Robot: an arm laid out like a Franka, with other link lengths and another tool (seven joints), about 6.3 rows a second.
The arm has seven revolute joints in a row. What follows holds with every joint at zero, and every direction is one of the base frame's.
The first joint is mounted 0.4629 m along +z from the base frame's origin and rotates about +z.
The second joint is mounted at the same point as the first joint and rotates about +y.
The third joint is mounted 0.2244 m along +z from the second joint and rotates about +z.
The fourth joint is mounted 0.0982 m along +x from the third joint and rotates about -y.
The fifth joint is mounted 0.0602 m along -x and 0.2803 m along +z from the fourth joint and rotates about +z.
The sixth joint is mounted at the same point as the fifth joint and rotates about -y.
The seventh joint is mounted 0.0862 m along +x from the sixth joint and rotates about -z.
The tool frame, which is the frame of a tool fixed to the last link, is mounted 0.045 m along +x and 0.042 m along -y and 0.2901 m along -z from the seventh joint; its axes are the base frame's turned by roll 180, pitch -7.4 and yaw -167 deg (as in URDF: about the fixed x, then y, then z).
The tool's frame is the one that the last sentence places.
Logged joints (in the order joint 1, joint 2, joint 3, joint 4, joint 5, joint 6, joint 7), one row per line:
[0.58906 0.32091 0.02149 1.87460 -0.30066 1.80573 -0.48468]
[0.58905 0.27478 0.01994 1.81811 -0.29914 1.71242 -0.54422]
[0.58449 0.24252 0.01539 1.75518 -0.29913 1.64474 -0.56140]
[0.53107 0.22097 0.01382 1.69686 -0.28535 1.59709 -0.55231]
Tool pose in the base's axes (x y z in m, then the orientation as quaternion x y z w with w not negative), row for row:
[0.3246 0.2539 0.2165 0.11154 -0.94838 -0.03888 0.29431]
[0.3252 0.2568 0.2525 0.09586 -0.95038 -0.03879 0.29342]
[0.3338 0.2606 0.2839 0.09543 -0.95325 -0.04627 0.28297]
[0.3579 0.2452 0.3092 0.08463 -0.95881 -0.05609 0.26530]
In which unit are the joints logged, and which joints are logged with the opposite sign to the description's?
The joints are logged in radians. Opposite sign: joint 4, joint 5, joint 7.
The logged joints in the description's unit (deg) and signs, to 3 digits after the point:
[33.751 18.387 1.231 -107.407 17.227 103.461 27.770]
[33.750 15.744 1.142 -104.170 17.139 98.114 31.182]
[33.489 13.895 0.882 -100.564 17.139 94.237 32.166]
[30.428 12.661 0.792 -97.223 16.349 91.507 31.645]

